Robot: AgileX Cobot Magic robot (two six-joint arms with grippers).
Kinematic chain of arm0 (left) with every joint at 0, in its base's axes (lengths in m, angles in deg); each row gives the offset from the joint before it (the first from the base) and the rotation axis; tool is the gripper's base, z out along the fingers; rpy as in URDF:
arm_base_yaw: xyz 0 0 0.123 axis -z
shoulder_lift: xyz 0 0 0 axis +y
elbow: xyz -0.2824 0 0.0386 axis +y
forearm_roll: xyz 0.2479 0 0.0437 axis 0.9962 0 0.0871
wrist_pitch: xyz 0 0 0 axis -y
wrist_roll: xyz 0.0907 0 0.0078 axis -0.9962 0 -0.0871
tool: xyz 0 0 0 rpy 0 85 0
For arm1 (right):
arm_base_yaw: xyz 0 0 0.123 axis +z
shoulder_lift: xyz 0 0 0 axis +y
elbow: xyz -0.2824 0 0.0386 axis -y
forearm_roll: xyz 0.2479 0 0.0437 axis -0.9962 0 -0.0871
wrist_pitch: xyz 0 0 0 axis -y
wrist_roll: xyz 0.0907 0 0.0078 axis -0.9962 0 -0.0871
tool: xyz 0 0 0 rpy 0 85 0
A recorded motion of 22 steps. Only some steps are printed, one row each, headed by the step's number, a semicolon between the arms.
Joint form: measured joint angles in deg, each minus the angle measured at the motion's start. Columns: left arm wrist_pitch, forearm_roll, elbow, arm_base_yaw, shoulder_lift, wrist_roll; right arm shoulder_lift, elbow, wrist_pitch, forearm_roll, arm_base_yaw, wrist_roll.
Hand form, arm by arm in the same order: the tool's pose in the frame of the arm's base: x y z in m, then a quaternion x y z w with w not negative. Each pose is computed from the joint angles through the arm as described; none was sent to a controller.
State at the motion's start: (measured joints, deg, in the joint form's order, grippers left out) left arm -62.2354 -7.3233 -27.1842 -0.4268 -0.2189 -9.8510; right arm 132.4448 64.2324 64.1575 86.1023 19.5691 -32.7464
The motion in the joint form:
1: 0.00 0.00 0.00 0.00 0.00 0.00; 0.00 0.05 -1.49 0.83 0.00 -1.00
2: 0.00 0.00 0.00 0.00 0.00 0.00; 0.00 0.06 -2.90 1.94 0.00 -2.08
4: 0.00 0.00 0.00 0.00 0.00 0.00; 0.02 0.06 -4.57 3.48 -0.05 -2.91
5: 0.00 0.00 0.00 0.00 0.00 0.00; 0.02 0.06 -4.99 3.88 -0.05 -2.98
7: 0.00 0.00 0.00 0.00 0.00 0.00; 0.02 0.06 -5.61 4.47 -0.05 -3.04
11: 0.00 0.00 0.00 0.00 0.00 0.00; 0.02 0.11 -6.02 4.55 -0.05 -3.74
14: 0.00 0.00 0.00 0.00 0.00 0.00; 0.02 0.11 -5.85 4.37 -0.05 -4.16
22: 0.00 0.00 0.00 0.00 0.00 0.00; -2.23 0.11 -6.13 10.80 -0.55 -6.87
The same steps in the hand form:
1: -0.0039 -0.0103 0.2686 0.07351 0.86040 -0.01875 0.50395; 0.3260 0.2015 0.0560 -0.58594 0.59226 0.41840 0.36172
2: -0.0039 -0.0103 0.2686 0.07351 0.86040 -0.01875 0.50395; 0.3258 0.2004 0.0536 -0.58933 0.60036 0.41138 0.35075
4: -0.0039 -0.0103 0.2686 0.07351 0.86040 -0.01875 0.50395; 0.3256 0.1986 0.0504 -0.59662 0.60703 0.40113 0.33862
5: -0.0039 -0.0103 0.2686 0.07351 0.86040 -0.01875 0.50395; 0.3255 0.1982 0.0497 -0.59932 0.60780 0.39809 0.33603
7: -0.0039 -0.0103 0.2686 0.07351 0.86040 -0.01875 0.50395; 0.3253 0.1976 0.0485 -0.60351 0.60868 0.39344 0.33239
11: -0.0039 -0.0103 0.2686 0.07351 0.86040 -0.01875 0.50395; 0.3258 0.1974 0.0481 -0.60085 0.61366 0.39223 0.32948
14: -0.0039 -0.0103 0.2686 0.07351 0.86040 -0.01875 0.50395; 0.3259 0.1976 0.0485 -0.59725 0.61577 0.39479 0.32904
22: -0.0039 -0.0103 0.2686 0.07351 0.86040 -0.01875 0.50395; 0.3234 0.1925 0.0586 -0.62712 0.60232 0.38673 0.30720

